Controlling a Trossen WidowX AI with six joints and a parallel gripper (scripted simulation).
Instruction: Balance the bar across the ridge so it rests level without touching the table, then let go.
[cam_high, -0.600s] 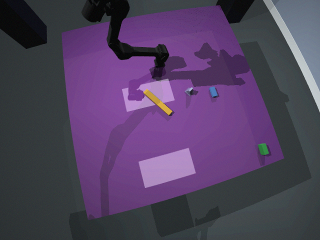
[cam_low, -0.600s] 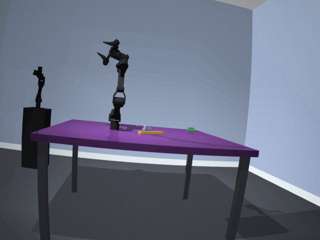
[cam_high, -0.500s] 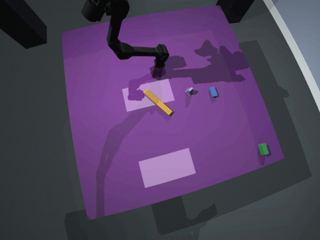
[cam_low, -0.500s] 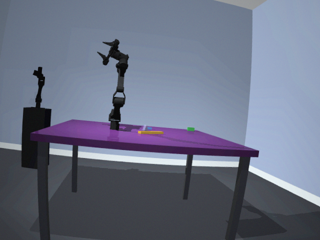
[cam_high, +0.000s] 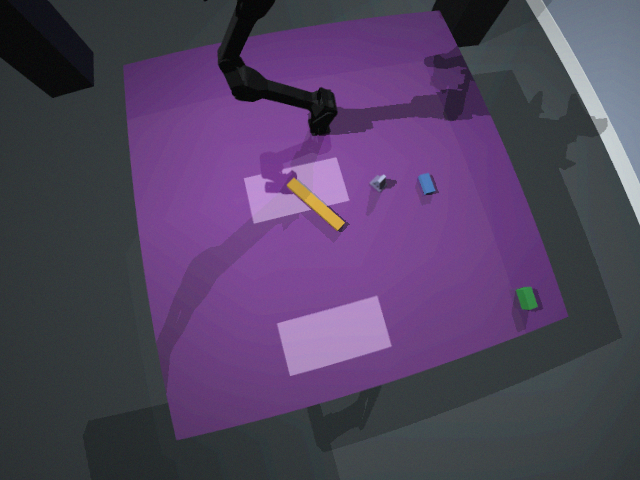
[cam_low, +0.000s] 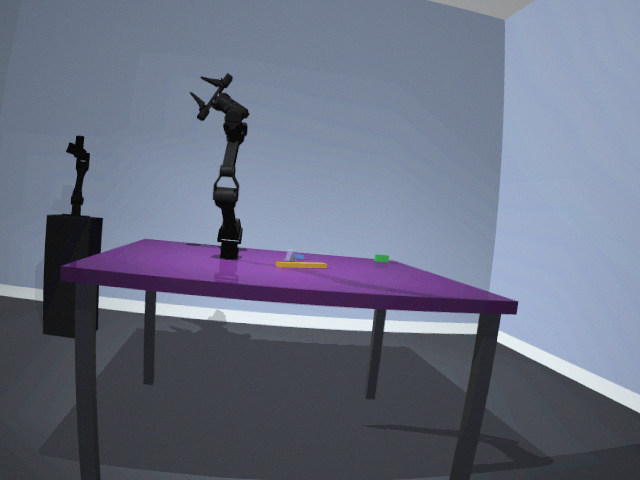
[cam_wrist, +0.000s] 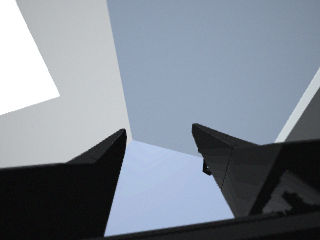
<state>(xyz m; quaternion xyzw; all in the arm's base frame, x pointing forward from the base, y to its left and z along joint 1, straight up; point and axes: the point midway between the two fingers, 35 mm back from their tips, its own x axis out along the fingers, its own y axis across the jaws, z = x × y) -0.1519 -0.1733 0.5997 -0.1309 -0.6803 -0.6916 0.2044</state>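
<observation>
The yellow bar is 61 cm below my gripper tip, 46 cm ahead of it and 9 cm to the left of it. Also, from my gripper tip: grey ridge 57 cm below, 43 cm ahead, 31 cm to the left; then green block 92 cm ahead, 68 cm to the left, 60 cm below; then blue block 61 cm below, 47 cm to the left, 47 cm ahead.
</observation>
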